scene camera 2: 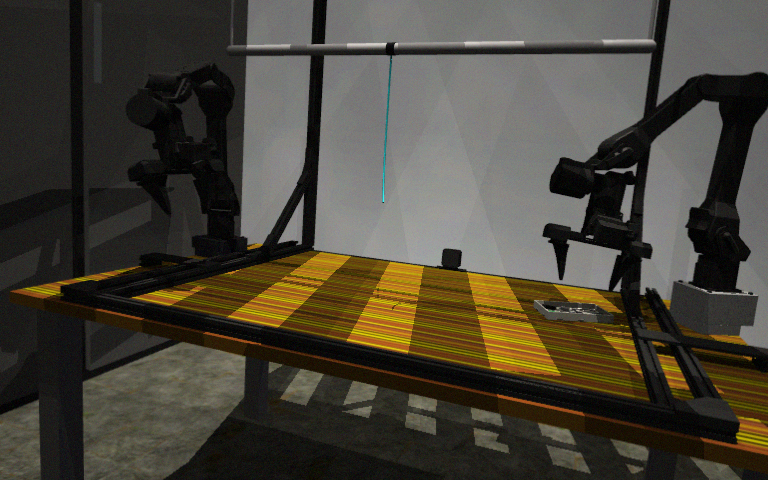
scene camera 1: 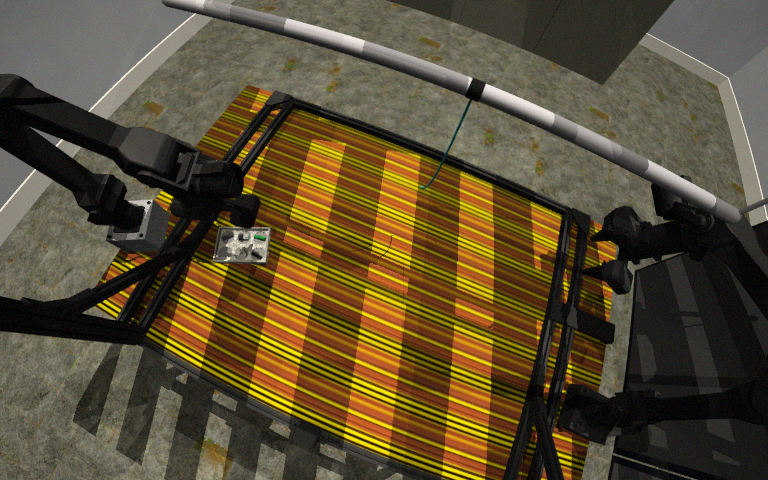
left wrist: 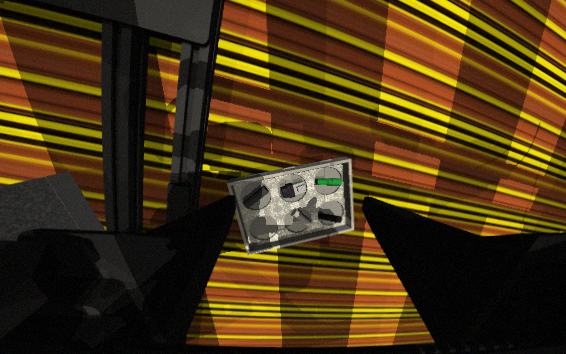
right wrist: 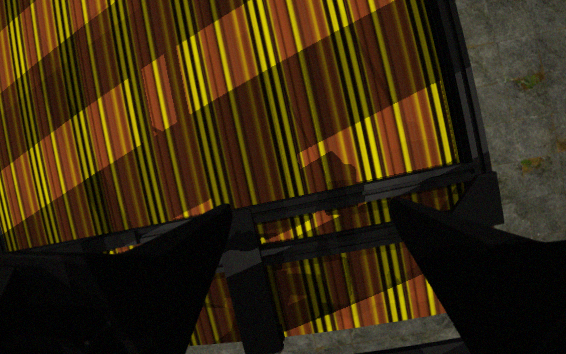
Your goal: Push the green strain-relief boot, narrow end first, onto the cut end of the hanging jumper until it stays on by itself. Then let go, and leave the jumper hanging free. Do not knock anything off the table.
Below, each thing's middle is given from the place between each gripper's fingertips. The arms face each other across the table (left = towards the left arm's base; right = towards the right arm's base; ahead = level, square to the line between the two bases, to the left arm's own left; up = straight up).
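Labels:
Position of my right hand relative to the grey parts tray [scene camera 1: 227, 251]: 14 cm above it, 73 cm to the right of it, 23 cm past it.
Relative to the grey parts tray, my left hand is 60 mm above it, 20 mm to the left of it and 30 mm past it.

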